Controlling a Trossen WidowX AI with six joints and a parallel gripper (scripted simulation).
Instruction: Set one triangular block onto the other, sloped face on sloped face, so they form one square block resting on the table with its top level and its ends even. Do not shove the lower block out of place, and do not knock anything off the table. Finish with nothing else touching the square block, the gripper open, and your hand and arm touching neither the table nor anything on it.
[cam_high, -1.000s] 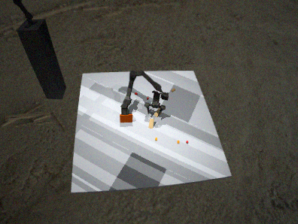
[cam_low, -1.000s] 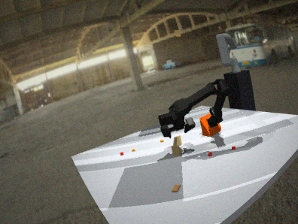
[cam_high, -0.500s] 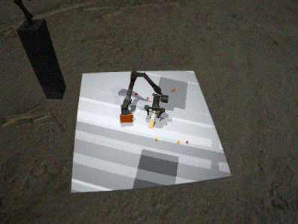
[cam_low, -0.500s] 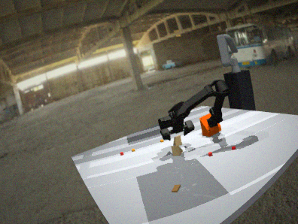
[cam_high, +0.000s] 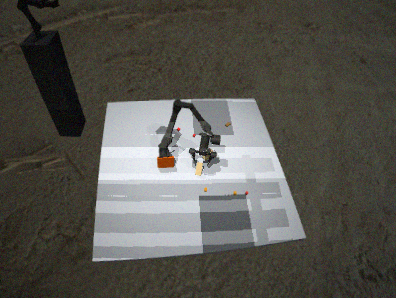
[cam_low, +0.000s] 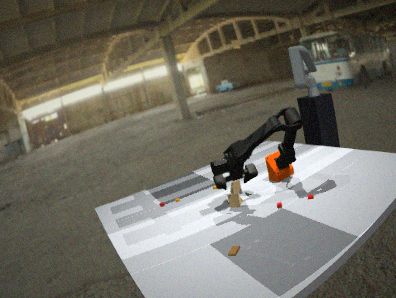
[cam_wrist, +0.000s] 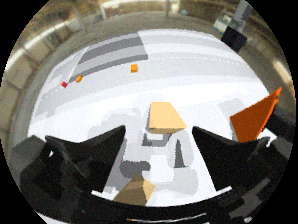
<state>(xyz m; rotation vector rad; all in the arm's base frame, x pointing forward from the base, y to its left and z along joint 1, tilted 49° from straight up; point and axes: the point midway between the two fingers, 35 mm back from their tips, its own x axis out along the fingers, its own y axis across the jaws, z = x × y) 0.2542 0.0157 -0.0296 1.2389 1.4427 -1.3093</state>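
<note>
Now: the tan triangular block 10 mm behind my gripper tip, 10 mm to the right of it and 20 mm below it.
</note>
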